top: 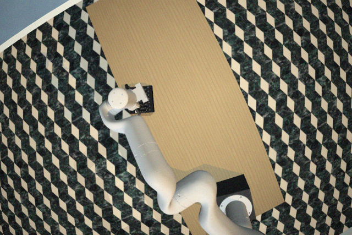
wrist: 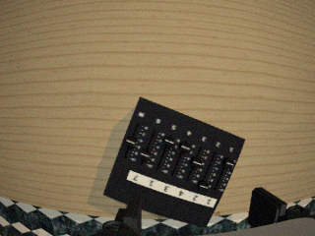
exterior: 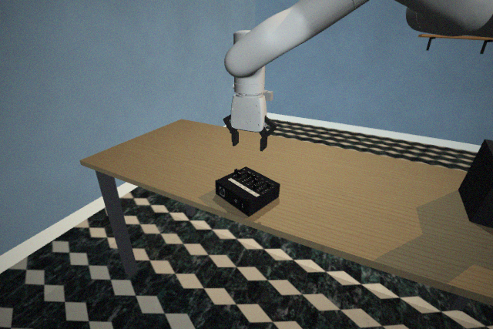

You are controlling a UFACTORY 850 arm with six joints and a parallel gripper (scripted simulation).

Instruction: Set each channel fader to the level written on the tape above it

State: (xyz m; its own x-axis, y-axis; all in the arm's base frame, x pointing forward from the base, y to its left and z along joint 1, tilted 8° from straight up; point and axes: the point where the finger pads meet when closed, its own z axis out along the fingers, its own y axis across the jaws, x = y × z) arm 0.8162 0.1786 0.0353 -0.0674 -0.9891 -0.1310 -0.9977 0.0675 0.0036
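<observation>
My hand is 6 cm short of the master fader, 4 cm to the left of it and 13 cm above it.
</observation>
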